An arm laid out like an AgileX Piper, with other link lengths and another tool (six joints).
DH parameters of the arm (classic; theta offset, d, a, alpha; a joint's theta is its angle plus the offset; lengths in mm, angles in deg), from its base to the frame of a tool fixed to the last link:
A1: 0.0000 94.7 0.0 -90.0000
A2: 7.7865 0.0 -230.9 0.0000
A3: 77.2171 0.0 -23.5 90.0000
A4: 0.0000 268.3 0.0 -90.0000
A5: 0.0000 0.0 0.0 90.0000
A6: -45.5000 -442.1 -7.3 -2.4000
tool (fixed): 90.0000 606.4 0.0 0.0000
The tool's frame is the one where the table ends.
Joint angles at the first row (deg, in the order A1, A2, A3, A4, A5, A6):
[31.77 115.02 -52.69 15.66 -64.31 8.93]
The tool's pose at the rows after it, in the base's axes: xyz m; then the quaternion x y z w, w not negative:
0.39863 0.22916 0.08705 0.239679 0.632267 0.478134 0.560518
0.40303 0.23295 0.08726 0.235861 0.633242 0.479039 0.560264
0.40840 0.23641 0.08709 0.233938 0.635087 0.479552 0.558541
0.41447 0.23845 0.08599 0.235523 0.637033 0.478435 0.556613
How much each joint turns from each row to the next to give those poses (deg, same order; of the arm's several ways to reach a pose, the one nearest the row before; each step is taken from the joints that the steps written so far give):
[0.00 0.84 -1.44 0.08 0.45 -0.61]
[-0.05 0.90 -1.62 -0.41 0.69 -0.21]
[-0.15 0.96 -1.82 -0.38 1.05 -0.06]
[-0.24 1.03 -1.82 -0.06 1.16 -0.05]

